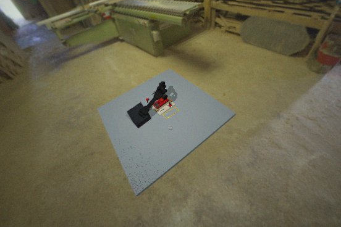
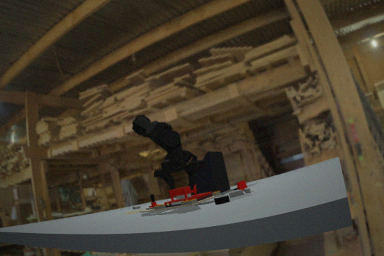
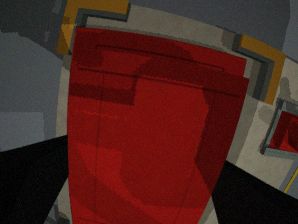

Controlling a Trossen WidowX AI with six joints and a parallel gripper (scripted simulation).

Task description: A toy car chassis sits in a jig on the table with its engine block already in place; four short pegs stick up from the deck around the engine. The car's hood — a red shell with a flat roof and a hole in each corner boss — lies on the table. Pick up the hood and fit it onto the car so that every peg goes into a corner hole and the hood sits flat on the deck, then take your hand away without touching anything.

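Right now my gripper tip is 1 cm below the red hood. From my gripper tip the other things lie so: white piece: 40 cm to the right, 19 cm behind, 4 cm below; then black wheel: 22 cm to the left, 18 cm ahead, 4 cm below.
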